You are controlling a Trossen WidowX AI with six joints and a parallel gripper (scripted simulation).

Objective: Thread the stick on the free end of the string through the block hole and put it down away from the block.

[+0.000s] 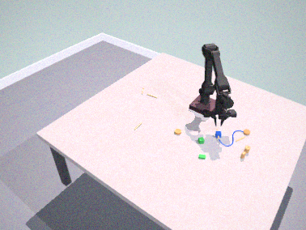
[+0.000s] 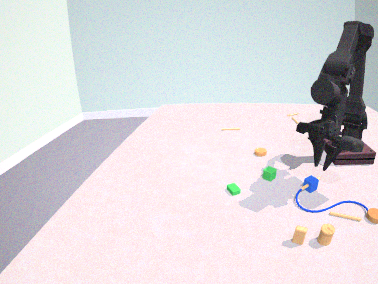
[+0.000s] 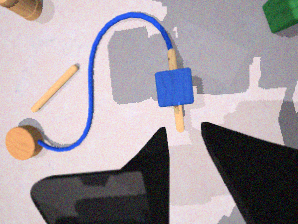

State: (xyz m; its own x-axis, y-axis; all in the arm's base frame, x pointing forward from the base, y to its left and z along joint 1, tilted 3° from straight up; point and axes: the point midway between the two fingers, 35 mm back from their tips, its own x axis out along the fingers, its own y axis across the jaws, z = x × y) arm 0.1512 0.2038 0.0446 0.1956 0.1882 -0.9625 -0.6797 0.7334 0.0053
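Now: gripper tip 20 mm short of the blue block, 20 mm to the right of it and 30 mm above it. Also, from my gripper tip: tan cylinder: 10 mm ahead, 210 mm to the left, 30 mm below; tan block: 60 mm ahead, 210 mm to the left, 30 mm below; loose stick: 70 mm behind, 140 mm to the left, 40 mm below.
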